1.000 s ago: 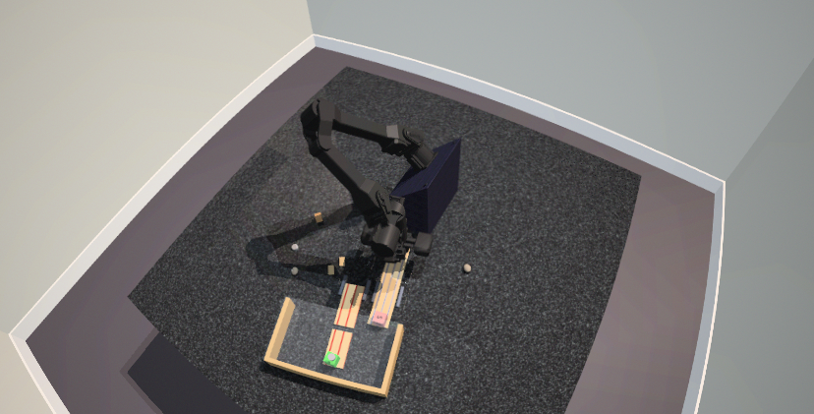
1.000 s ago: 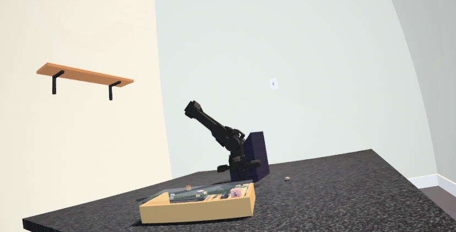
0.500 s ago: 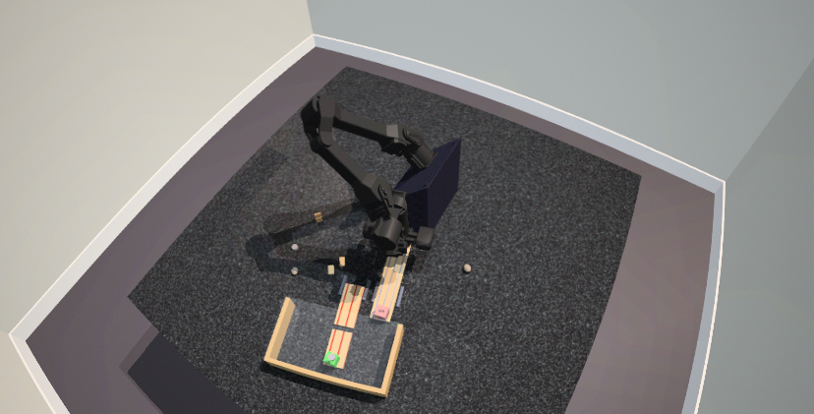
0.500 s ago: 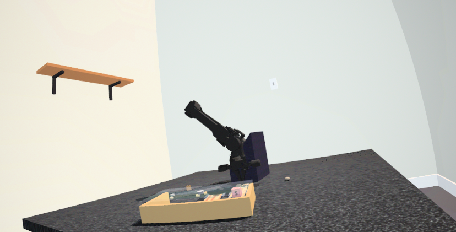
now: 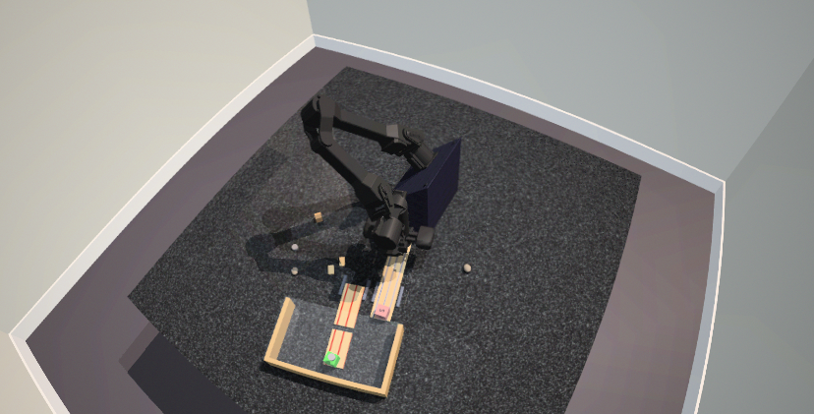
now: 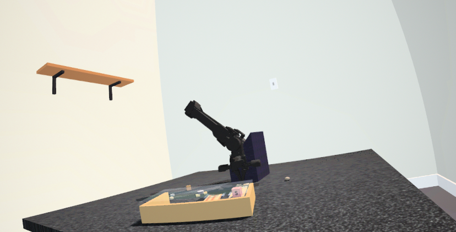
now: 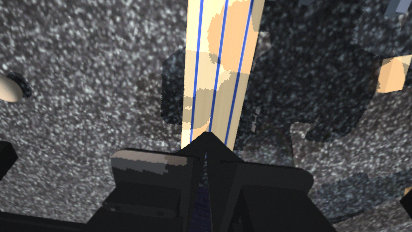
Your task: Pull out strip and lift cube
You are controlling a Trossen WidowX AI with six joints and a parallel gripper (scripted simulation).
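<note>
The strip is 90 mm ahead of my gripper tip and 30 mm to the left of it.
</note>
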